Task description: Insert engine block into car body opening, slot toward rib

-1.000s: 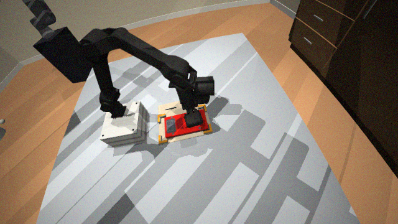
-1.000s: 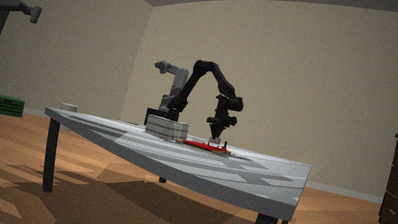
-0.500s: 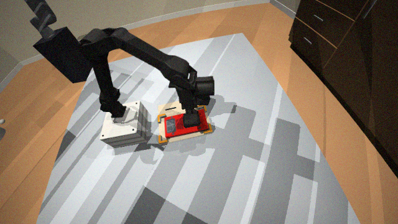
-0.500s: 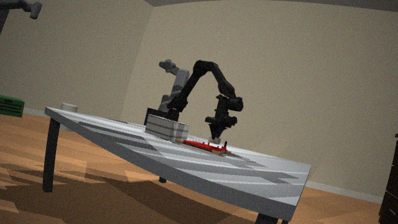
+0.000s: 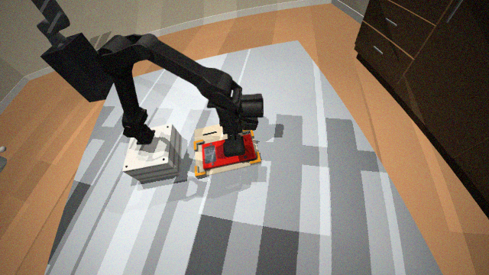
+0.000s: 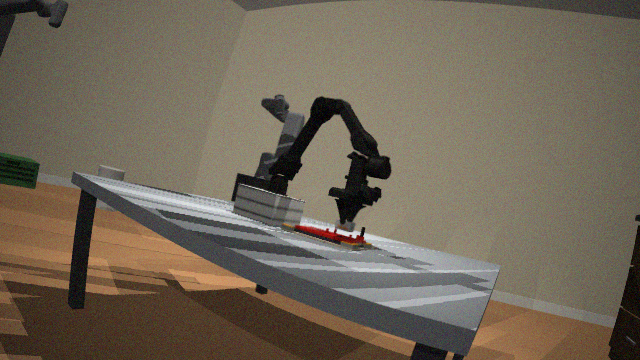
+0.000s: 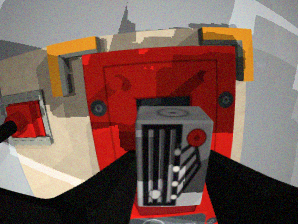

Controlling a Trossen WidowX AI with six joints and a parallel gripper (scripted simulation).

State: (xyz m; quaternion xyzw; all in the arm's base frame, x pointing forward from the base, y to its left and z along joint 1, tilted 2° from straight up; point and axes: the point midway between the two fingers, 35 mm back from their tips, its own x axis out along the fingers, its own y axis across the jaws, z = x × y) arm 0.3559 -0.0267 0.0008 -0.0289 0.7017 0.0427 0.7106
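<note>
Now: gripper tip 1 cm above the grey engine block.
</note>
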